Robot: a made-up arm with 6 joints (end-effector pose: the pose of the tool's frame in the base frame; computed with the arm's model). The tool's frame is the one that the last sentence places. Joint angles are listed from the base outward.
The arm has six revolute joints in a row. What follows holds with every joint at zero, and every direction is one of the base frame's. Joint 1 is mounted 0.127 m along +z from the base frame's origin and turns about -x. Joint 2 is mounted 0.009 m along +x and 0.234 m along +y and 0.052 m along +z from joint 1 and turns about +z. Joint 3 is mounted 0.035 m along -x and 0.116 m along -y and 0.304 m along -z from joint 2 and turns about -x. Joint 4 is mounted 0.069 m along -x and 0.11 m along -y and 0.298 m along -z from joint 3 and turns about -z. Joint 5 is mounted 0.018 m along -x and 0.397 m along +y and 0.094 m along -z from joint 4 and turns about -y. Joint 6 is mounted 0.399 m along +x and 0.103 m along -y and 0.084 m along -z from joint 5 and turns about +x. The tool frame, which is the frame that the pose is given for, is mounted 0.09 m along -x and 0.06 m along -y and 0.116 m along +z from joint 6; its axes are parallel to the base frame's.
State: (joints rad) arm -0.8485 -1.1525 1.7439 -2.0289 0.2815 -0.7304
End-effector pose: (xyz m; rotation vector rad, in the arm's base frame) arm -0.5428 0.5089 0.4149 0.2103 0.6417 1.5017
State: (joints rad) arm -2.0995 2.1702 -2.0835 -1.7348 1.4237 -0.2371
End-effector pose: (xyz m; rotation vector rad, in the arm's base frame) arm 0.1828 0.3525 0.2352 -1.1867 -0.6154 -0.3603
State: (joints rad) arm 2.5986 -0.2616 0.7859 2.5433 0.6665 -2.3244
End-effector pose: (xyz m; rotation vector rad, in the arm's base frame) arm -0.2999 0.3987 0.3890 -0.8688 1.2866 1.9808
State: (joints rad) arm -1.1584 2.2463 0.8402 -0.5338 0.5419 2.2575
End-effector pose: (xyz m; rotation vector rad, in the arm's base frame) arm 0.1444 0.8455 0.2367 0.2419 0.6218 3.0564
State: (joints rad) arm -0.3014 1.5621 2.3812 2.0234 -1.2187 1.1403
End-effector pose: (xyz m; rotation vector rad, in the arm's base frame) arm 0.4827 0.1425 0.5821 1.7162 -1.1527 0.6413
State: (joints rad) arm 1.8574 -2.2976 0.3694 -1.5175 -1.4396 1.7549
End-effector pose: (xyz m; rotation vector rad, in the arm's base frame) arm -0.2384 -1.0451 -0.4598 0.6126 -0.9442 -1.5249
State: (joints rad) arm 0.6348 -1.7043 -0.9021 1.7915 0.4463 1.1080
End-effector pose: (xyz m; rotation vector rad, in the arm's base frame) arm -0.1114 -0.2667 -0.6736 -0.5228 1.9579 1.8430
